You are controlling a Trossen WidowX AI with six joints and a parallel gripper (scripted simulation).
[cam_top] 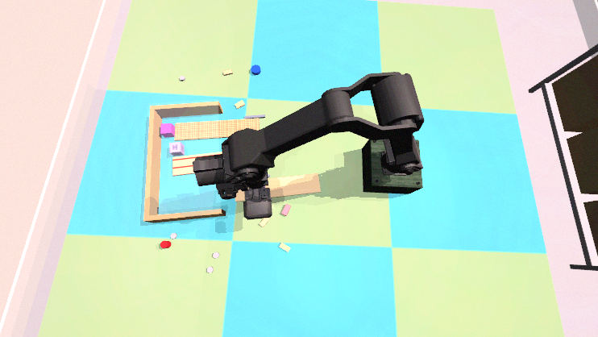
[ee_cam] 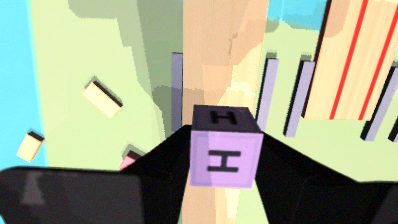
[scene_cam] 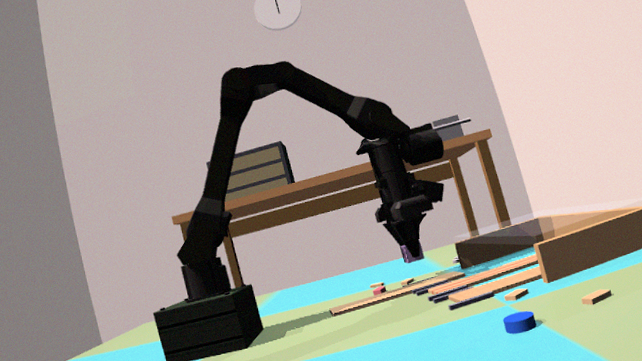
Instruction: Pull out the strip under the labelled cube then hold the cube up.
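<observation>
Now: gripper tip 70 mm past the pink block, 50 mm to the right of it and 50 mm above it. Also, from my gripper tip: tan block 10 mm behind, 90 mm to the left, 50 mm below; blue disc 40 mm ahead, 390 mm to the right, 50 mm below; red disc 240 mm ahead, 150 mm to the left, 50 mm below.
</observation>
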